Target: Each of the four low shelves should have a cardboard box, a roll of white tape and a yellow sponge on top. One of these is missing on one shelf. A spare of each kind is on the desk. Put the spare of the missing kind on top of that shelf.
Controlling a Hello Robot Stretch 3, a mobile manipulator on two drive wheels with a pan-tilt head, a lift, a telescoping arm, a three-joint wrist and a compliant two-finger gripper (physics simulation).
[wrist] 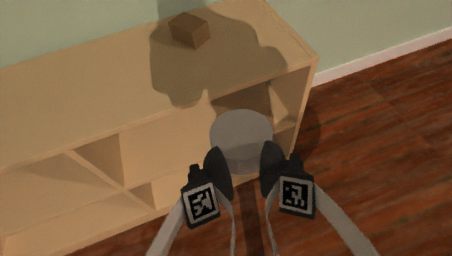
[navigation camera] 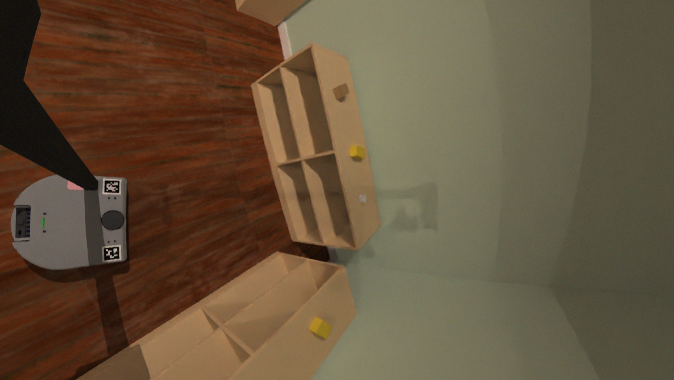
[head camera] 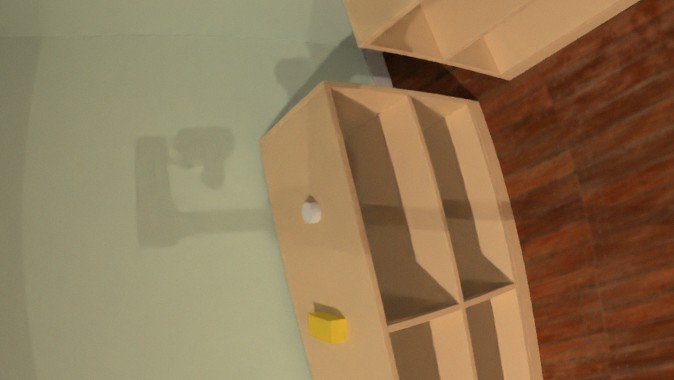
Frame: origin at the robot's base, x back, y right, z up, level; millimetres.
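Where they show: gripper, fingertip midpoint: (wrist: 243,162); robot's base at its link origin: (navigation camera: 112,218).
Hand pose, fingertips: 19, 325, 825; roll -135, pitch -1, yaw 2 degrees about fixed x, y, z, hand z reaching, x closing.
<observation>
Each offset is from my fingertips to the top centre of the thing, as dx, dy, dz. Level surfaces: height alone.
My gripper (wrist: 243,162) is shut on a white tape roll {-1, +17, +18} (wrist: 241,132), held above and in front of a low shelf {dz -215} (wrist: 75,95) in the wrist view. A cardboard box {-118, +491, -165} (wrist: 189,30) sits on that shelf near its right end. In the navigation camera view a low shelf (navigation camera: 350,120) carries a cardboard box {-932, -1023, -165} (navigation camera: 341,91), a yellow sponge {-1093, -683, -170} (navigation camera: 357,152) and a white tape roll {-1153, -400, -191} (navigation camera: 362,199). Another shelf (navigation camera: 295,355) bears a yellow sponge {-711, +215, -170} (navigation camera: 320,328). In the head view a shelf (head camera: 325,260) bears a tape roll (head camera: 311,212) and a yellow sponge (head camera: 327,327). The desk does not show.
Part of another shelf (head camera: 375,20) shows at the top of the head view. A shelf corner (navigation camera: 272,10) shows at the top of the navigation view. My grey base (navigation camera: 65,220) stands on the wooden floor at the left, under a black arm. Green walls rise behind the shelves.
</observation>
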